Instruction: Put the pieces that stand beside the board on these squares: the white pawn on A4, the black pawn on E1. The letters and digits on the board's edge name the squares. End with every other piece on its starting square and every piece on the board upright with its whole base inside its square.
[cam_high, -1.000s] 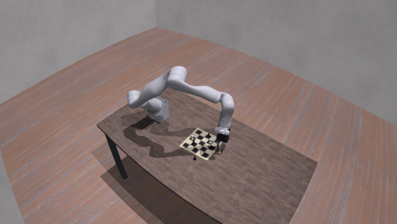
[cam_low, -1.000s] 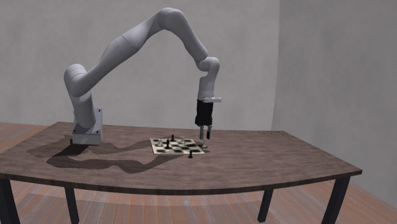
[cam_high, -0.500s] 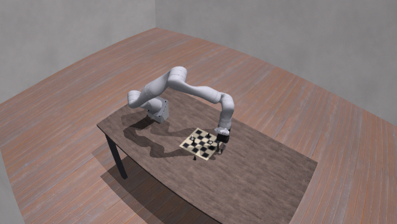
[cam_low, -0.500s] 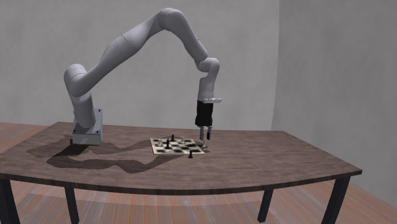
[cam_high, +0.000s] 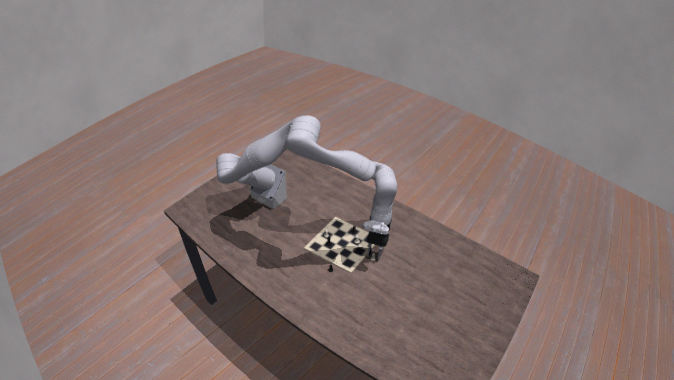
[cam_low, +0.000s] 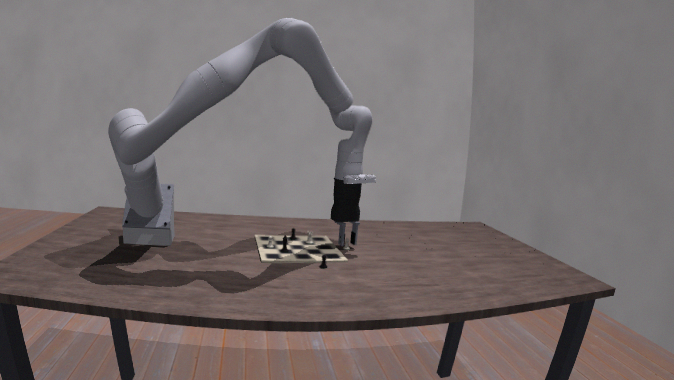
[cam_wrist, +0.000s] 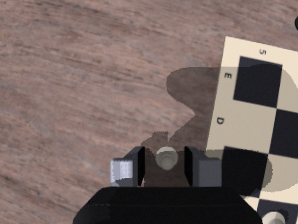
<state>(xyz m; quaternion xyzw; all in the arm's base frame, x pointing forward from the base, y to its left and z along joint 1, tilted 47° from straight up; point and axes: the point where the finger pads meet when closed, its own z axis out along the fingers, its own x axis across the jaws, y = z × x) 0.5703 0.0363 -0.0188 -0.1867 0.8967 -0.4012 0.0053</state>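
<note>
Right now the chessboard is 14 cm behind my hand, 2 cm to the right of it and 3 cm below it.
</note>
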